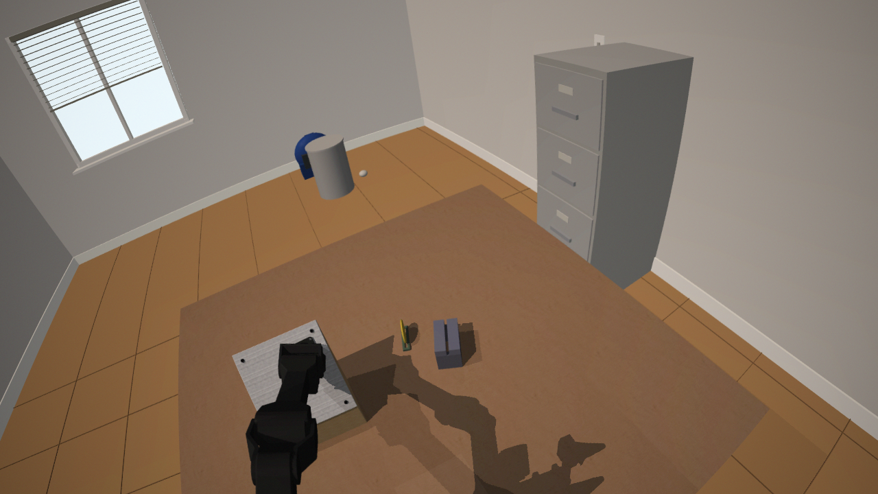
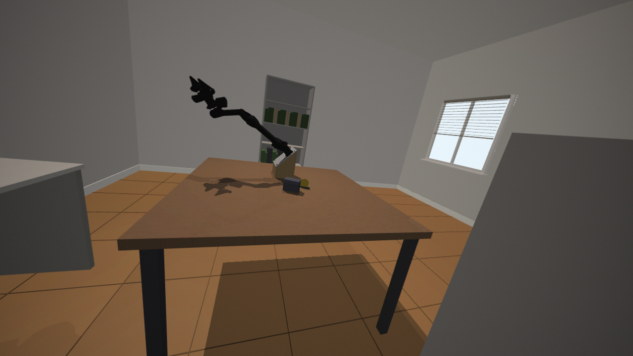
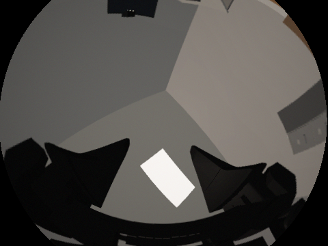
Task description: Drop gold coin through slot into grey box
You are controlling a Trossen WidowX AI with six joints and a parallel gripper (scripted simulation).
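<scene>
The gold coin lies 25 cm ahead of my gripper tip, 74 cm to the left of it and 56 cm below it.
</scene>
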